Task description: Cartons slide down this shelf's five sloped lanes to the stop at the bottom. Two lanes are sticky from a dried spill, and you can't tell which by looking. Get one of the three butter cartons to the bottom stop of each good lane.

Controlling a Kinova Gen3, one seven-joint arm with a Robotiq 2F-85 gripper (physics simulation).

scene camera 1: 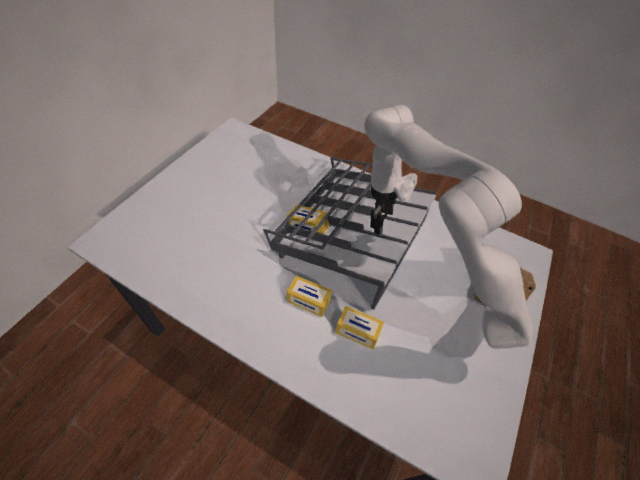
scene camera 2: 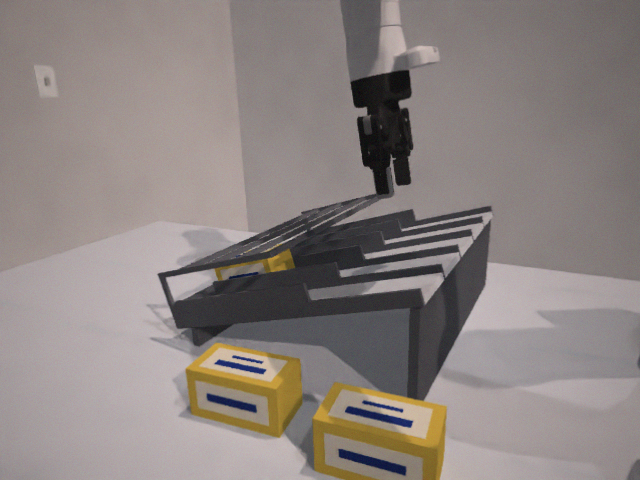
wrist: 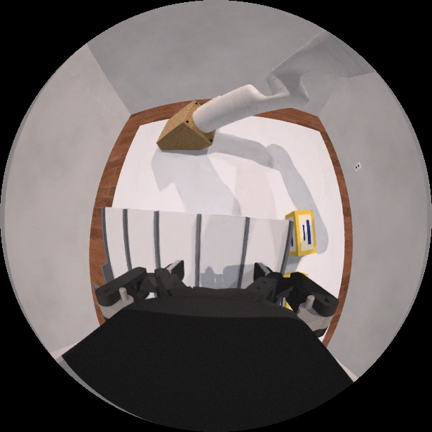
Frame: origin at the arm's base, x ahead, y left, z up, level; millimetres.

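Seen in the pictures: gripper, fingertip midpoint: (scene camera 1: 383, 223) (scene camera 2: 395, 190).
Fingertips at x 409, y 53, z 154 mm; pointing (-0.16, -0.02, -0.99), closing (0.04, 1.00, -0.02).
Observation:
Pixels of each thing's middle, then the offset from my fingertips to it. "pt": a spot on its surface instead. Level surfaces: height alone.
- yellow butter carton, body centre: (scene camera 2: 255, 270) (scene camera 1: 307, 220) 253 mm ahead, 27 mm right, 159 mm down
- second carton, body centre: (scene camera 2: 245, 386) (scene camera 1: 309, 296) 130 mm ahead, 203 mm left, 210 mm down
- third carton, body centre: (scene camera 2: 380, 438) (scene camera 1: 359, 327) 48 mm back, 227 mm left, 210 mm down
- white table, its level: 242 mm down
- shelf's bar frame, surface spot: (scene camera 2: 166, 289) (scene camera 1: 267, 236) pt 338 mm ahead, 98 mm left, 155 mm down
The dark sloped shelf (scene camera 1: 310, 254) (scene camera 2: 242, 310) has five lanes, with bars over its low half. One yellow butter carton (scene camera 1: 308, 219) (scene camera 2: 242, 272) lies under the bars in the second lane from the near side, at the low end, against or close to the stop. A second carton (scene camera 1: 309, 296) (scene camera 2: 240, 387) lies on the table beside the shelf's near side. A third carton (scene camera 1: 359, 328) (scene camera 2: 379, 434) (wrist: 303, 232) lies to its right. My gripper (scene camera 1: 378, 228) (scene camera 2: 392, 187) (wrist: 218, 270) is open and empty, above the shelf's middle, pointing down.
The white table (scene camera 1: 180, 206) carries everything. A brown block (scene camera 1: 527, 284) (wrist: 185, 134) stands at the arm's base on the right. The shelf's bar frame (scene camera 1: 266, 237) (scene camera 2: 166, 289) rises at the low end. My arm (scene camera 1: 480, 217) reaches over the shelf's high side.

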